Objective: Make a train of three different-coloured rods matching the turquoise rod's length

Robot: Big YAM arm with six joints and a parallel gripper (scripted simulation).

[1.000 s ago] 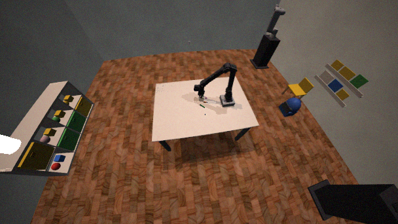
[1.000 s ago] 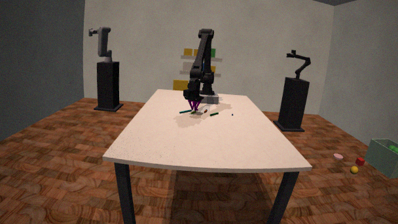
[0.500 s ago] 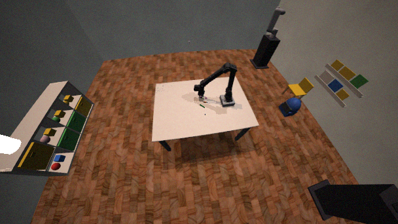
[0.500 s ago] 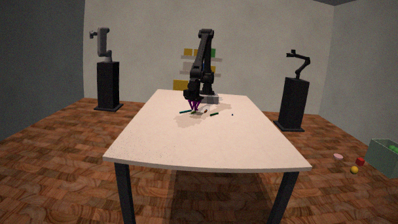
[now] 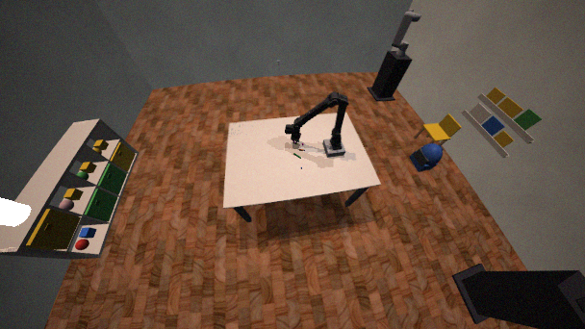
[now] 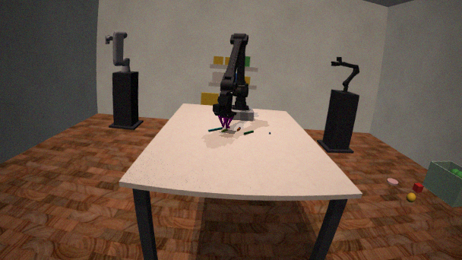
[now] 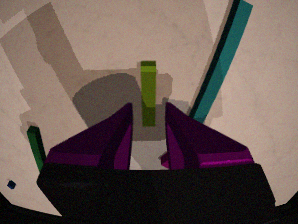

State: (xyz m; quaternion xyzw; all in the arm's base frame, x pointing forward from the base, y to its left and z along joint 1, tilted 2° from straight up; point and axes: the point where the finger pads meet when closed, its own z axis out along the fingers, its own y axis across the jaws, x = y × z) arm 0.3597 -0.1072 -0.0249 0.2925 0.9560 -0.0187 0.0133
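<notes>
Right now my hand is 20 mm above the lime rod. Also, from my hand: magenta rod: 70 mm behind, 20 mm to the left, 20 mm below; then orange rod: 40 mm behind, 80 mm to the left, 20 mm below; then turquoise rod: 10 mm behind, 60 mm to the right, 20 mm below.
</notes>
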